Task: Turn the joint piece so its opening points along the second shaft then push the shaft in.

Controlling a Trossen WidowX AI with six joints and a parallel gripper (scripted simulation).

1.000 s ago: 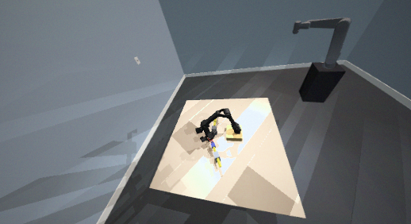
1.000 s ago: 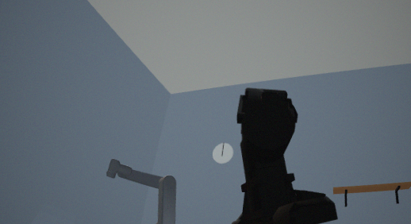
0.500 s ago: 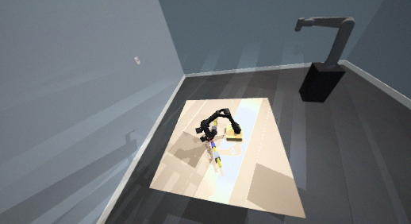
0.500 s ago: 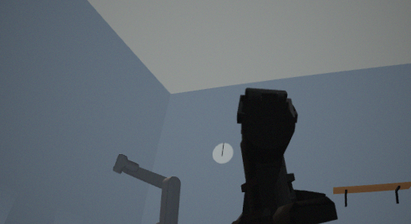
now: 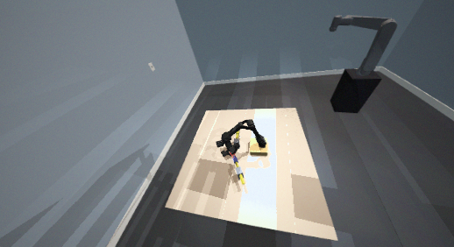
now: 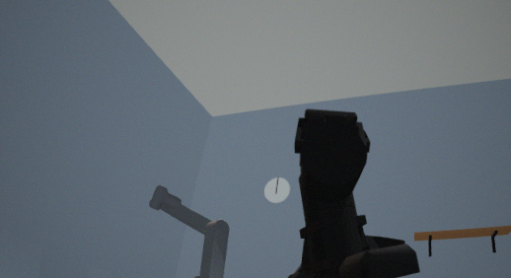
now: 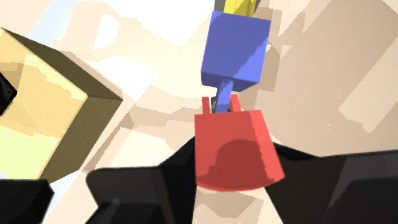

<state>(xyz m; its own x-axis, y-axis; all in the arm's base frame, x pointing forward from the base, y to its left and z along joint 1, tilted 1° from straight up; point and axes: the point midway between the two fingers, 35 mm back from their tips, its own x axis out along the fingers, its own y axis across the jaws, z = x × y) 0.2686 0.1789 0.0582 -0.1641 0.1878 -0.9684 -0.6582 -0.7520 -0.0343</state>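
The red joint piece lies 3 cm above my gripper tip.
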